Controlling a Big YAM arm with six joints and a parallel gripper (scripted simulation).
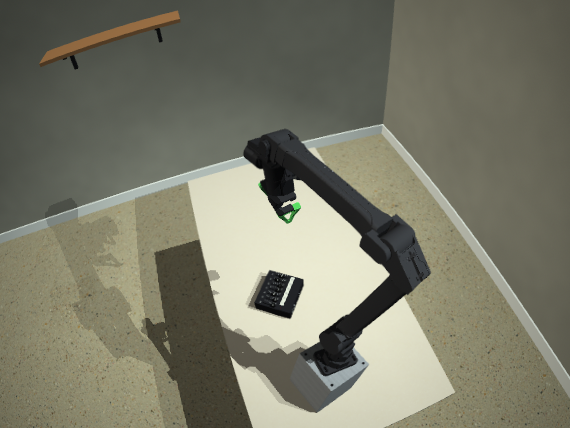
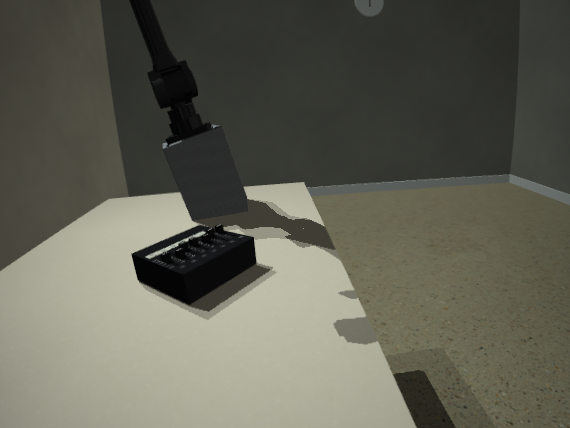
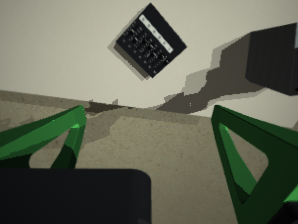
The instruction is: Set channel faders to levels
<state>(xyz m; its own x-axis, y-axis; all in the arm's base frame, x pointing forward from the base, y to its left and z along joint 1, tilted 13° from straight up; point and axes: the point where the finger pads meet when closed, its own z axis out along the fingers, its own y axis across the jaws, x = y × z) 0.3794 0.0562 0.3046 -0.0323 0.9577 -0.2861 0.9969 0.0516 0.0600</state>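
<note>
Now: the channel 2 fader 440 mm below my hand, 50 mm ahead of it and 30 mm to the left of it. Round my hand: master fader cap 440 mm below, 90 mm to the left, 50 mm behind; then channel 1 fader cap 440 mm below, 60 mm ahead.
</note>
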